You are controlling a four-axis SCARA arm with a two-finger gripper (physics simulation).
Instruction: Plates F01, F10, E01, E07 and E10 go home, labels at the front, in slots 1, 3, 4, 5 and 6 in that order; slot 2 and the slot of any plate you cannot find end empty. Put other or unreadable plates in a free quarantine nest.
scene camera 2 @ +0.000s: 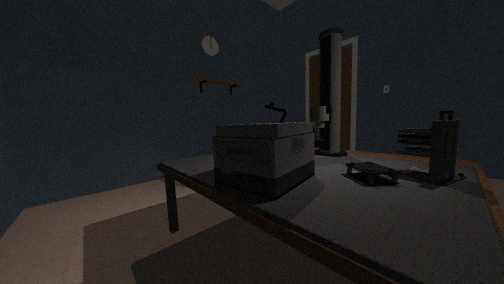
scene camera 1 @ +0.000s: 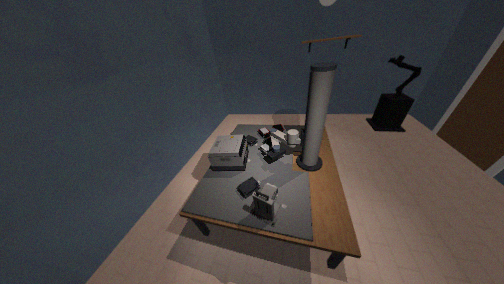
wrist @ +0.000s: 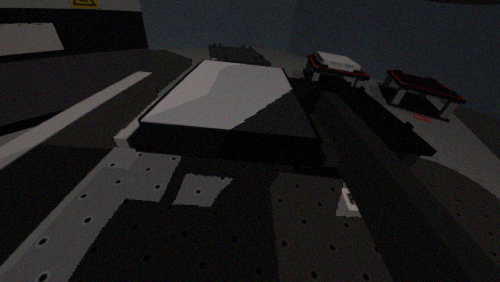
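Pixels of known places: gripper, fingertip midpoint: (scene camera 1: 267, 148) (wrist: 237, 96); arm's base, origin of the base link: (scene camera 2: 329, 153) (scene camera 1: 308, 162).
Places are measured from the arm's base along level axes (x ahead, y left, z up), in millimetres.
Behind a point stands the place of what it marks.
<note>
My gripper (wrist: 237, 96) @(x 442, y -68, z 95 mm) is shut on a plate (wrist: 225, 97) @(x 440, y -57, z 98 mm) with a pale top and dark sides, held level; its label does not show. In scene camera 1, the gripper is small and dim, beyond the instrument. A grey upright rack (scene camera 1: 264, 206) @(x 332, y 643, z 175 mm) (scene camera 2: 444, 150) @(x 381, y 627, z 133 mm) stands at the table's near end; several stacked plates (scene camera 2: 414, 141) @(x 358, y 536, z 161 mm) show at its side, their labels unreadable. A red-rimmed nest (wrist: 359, 75) @(x 470, y -425, z 62 mm) bears a white plate (wrist: 337, 62) @(x 520, y -411, z 76 mm). Another red-rimmed nest (wrist: 425, 86) @(x 359, y -528, z 63 mm) beside it looks empty. A black nest (scene camera 1: 248, 187) @(x 518, y 441, z 63 mm) (scene camera 2: 372, 168) @(x 545, y 432, z 63 mm) near the rack bears no visible plate.
A boxy grey instrument (scene camera 1: 228, 151) @(x 751, y 218, z 260 mm) (scene camera 2: 245, 155) @(x 981, y 149, z 151 mm) stands at the table's left side. The thick arm column (scene camera 1: 318, 112) @(x -1, y 75, z 586 mm) (scene camera 2: 331, 90) @(x 63, y 40, z 474 mm) rises at the right. A low dark fixture (wrist: 395, 122) @(x 365, y -233, z 63 mm) lies right of the held plate. A dark nest (wrist: 232, 52) @(x 706, y -267, z 63 mm) is farther back.
</note>
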